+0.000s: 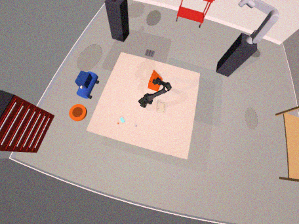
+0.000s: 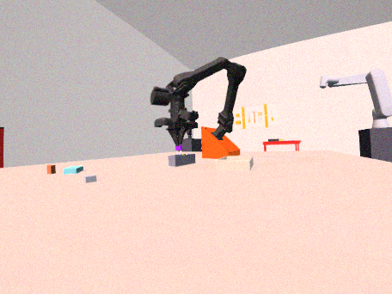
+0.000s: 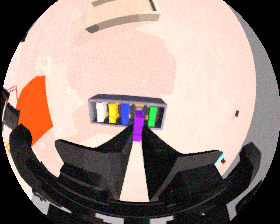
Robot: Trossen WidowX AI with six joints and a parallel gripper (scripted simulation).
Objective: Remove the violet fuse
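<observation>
Now: the beige tray 4 cm behind my gripper tip, 21 cm to the left of it and 7 cm below it. From my gripper tip the other things lie so: cyan block: 31 cm ahead, 19 cm to the right, 7 cm below; violet fuse: 1 cm below; grey piece: 31 cm ahead, 7 cm below.
</observation>
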